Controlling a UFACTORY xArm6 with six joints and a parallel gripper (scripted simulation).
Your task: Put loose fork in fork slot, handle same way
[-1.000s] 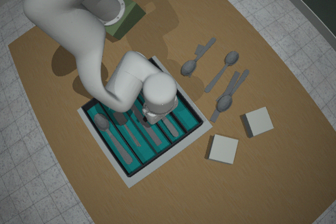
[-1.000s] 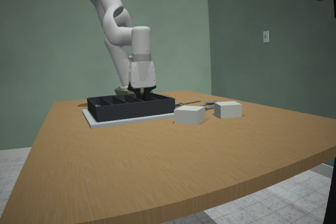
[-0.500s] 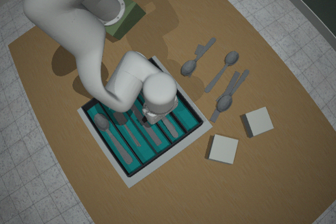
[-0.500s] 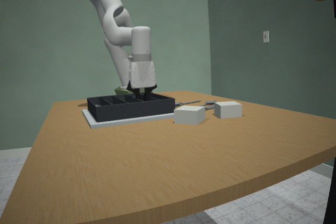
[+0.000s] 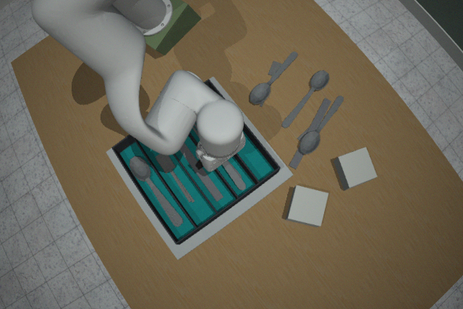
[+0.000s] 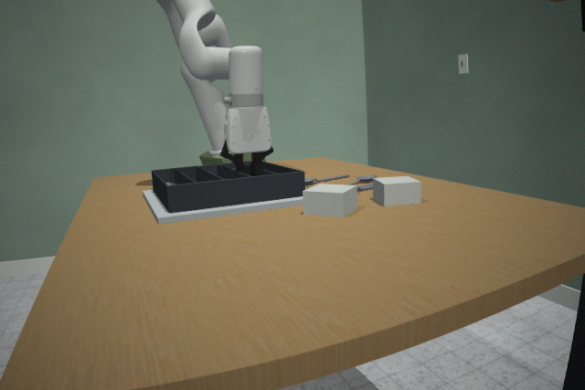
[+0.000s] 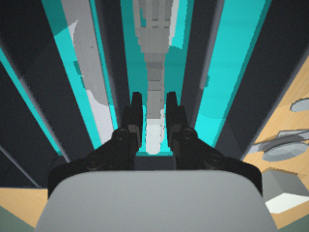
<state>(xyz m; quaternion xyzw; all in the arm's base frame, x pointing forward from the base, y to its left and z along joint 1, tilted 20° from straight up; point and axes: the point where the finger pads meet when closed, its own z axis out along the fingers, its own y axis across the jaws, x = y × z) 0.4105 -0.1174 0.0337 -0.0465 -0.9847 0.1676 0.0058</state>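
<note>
Right now my hand is 40 mm past the tray, 50 mm to the left of it and 10 mm above it.
</note>
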